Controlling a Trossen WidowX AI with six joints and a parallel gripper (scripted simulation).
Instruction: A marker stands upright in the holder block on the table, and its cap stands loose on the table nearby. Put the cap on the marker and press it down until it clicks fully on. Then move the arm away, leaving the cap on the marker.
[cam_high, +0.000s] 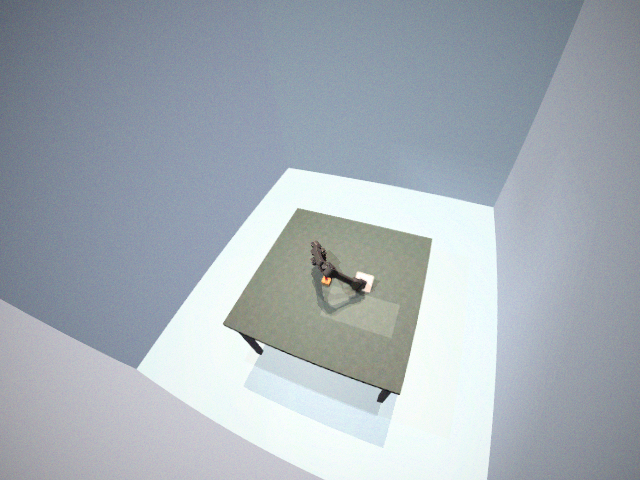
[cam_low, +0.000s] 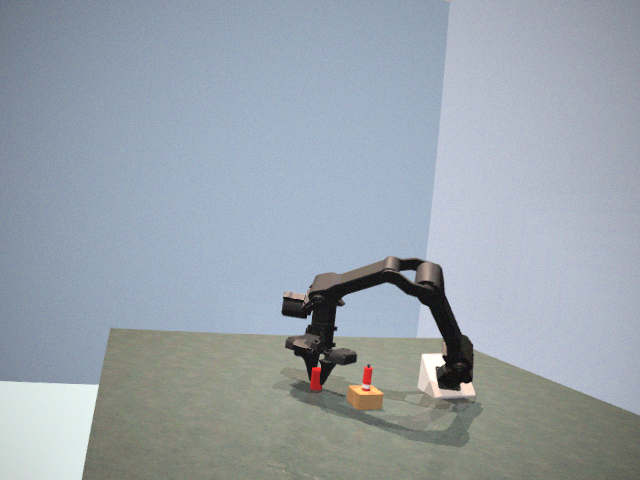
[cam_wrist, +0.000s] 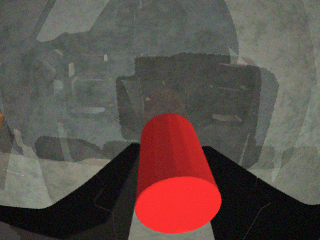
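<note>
The orange holder block is 11 cm to the left of my gripper tip and 9 cm behind it. Round my gripper tip: red cap (1 cm above).
</note>
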